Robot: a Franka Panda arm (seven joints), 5 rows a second.
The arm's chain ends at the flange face. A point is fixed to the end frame.
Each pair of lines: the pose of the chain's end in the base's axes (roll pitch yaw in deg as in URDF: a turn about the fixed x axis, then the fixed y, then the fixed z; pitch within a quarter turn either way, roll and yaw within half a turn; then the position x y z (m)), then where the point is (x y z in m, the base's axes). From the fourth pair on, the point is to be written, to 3 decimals.
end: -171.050 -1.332 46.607 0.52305 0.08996 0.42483
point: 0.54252 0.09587 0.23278
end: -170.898 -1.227 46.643 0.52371 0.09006 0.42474
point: 0.54256 0.09608 0.23263
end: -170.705 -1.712 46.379 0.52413 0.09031 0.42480
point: 0.54366 0.09786 0.23281
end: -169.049 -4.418 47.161 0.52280 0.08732 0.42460
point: 0.544 0.106 0.234
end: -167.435 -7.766 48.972 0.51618 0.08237 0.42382
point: 0.540 0.113 0.235
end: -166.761 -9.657 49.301 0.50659 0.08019 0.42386
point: 0.533 0.117 0.236
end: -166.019 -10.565 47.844 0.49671 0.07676 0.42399
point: 0.524 0.117 0.237
